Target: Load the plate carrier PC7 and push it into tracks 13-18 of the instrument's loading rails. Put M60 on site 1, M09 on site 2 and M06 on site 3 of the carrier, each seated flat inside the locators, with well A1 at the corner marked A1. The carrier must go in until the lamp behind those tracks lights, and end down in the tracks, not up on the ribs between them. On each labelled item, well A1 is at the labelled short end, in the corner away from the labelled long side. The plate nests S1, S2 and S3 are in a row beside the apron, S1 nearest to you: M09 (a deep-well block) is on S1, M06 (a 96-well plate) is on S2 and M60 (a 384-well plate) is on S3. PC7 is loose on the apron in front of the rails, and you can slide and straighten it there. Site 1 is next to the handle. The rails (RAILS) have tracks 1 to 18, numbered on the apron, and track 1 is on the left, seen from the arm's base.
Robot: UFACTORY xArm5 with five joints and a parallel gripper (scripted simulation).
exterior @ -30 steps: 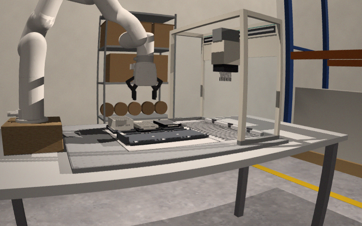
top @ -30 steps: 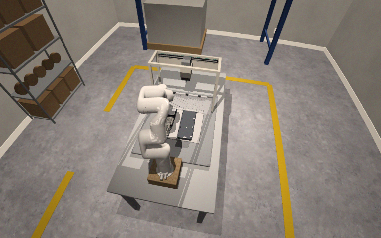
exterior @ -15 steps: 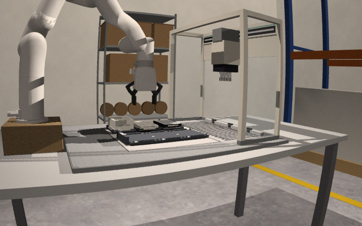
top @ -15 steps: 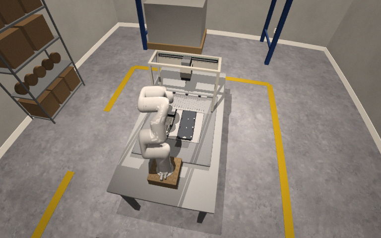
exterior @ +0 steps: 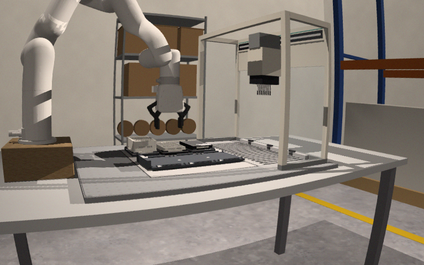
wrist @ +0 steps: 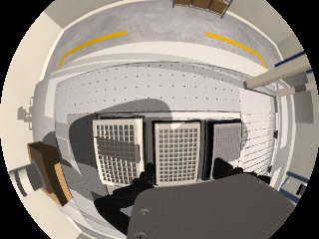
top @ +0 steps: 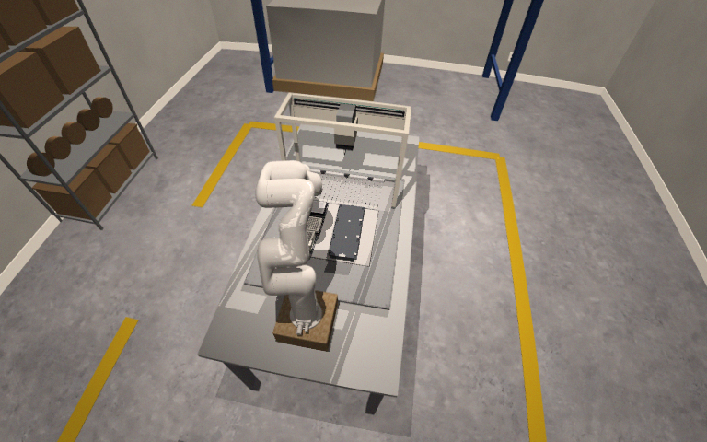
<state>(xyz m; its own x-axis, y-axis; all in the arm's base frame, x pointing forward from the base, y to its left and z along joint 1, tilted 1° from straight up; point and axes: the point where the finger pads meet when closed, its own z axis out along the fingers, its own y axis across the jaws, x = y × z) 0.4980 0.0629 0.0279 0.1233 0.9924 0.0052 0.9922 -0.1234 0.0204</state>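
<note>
My gripper is now 8 cm above the 96-well plate M06. The rest, counted from my hand: plate nest S2: 9 cm below; dark nest S1: 11 cm behind, 2 cm to the left, 9 cm below; carrier PC7: 2 cm behind, 20 cm to the right, 8 cm below.
</note>
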